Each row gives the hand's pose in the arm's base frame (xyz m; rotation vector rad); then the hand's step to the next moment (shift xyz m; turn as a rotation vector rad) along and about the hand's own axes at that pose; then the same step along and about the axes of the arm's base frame.
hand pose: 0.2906 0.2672 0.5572 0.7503 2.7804 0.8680
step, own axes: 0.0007 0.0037 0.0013 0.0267 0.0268 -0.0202
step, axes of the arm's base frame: 0.0013 0.0036 0.0010 -0.0173 0.0223 0.0323
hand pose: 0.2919 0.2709 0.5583 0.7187 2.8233 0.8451
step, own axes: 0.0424 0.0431 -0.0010 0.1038 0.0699 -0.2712
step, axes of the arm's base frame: -0.0200 0.0510 0.0255 -0.1259 -0.0333 0.2688
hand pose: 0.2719 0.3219 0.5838 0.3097 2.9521 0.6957
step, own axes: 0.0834 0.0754 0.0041 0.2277 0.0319 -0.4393
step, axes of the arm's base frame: -0.0676 0.0859 0.0267 -0.2762 -0.1121 0.3962
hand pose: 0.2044 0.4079 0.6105 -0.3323 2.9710 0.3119
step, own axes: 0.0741 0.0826 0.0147 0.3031 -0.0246 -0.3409
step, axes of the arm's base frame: -0.0891 0.0670 -0.0102 -0.3251 -0.1599 0.2783
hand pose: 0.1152 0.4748 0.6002 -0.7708 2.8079 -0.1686
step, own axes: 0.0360 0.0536 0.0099 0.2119 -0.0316 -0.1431
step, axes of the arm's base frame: -0.0539 0.0268 -0.0253 -0.1969 -0.1289 0.1048
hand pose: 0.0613 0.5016 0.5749 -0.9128 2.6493 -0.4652
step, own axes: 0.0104 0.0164 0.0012 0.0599 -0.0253 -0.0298
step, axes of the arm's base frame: -0.0162 0.0054 -0.0094 -0.0428 -0.0508 0.0265
